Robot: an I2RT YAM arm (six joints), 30 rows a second.
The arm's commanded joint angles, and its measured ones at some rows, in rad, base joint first. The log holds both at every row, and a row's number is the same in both.
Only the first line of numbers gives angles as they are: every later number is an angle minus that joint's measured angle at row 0.
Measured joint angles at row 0:
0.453 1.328 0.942 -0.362 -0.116 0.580
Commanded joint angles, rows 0 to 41:
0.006 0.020 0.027 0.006 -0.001 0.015
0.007 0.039 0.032 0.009 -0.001 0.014
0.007 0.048 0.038 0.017 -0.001 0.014
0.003 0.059 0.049 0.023 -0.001 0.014
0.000 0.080 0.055 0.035 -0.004 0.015
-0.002 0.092 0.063 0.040 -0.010 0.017
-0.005 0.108 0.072 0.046 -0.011 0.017
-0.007 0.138 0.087 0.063 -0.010 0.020
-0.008 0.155 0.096 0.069 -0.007 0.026
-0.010 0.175 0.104 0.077 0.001 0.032
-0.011 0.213 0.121 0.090 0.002 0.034
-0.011 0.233 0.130 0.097 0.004 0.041
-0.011 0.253 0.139 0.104 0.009 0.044
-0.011 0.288 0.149 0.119 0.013 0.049
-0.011 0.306 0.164 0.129 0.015 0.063
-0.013 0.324 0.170 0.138 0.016 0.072
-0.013 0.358 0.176 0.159 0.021 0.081
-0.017 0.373 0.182 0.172 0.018 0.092
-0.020 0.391 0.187 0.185 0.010 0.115
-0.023 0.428 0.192 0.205 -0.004 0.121
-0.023 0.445 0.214 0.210 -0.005 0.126
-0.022 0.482 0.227 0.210 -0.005 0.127
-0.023 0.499 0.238 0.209 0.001 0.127
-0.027 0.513 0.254 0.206 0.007 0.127
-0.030 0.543 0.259 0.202 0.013 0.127
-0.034 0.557 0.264 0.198 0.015 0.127
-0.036 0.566 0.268 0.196 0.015 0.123
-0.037 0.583 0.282 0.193 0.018 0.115
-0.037 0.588 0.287 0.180 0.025 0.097
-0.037 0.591 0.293 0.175 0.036 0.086
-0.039 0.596 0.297 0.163 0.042 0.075
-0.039 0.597 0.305 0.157 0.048 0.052
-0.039 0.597 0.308 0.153 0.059 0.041
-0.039 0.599 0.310 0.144 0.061 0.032
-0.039 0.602 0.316 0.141 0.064 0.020
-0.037 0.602 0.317 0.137 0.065 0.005
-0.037 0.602 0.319 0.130 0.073 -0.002
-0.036 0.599 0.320 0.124 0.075 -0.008
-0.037 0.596 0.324 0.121 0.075 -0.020
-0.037 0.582 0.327 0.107 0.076 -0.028
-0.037 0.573 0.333 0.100 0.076 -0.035
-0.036 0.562 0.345 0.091 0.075 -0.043
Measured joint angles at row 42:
-0.028 0.584 0.304 0.157 0.011 0.013
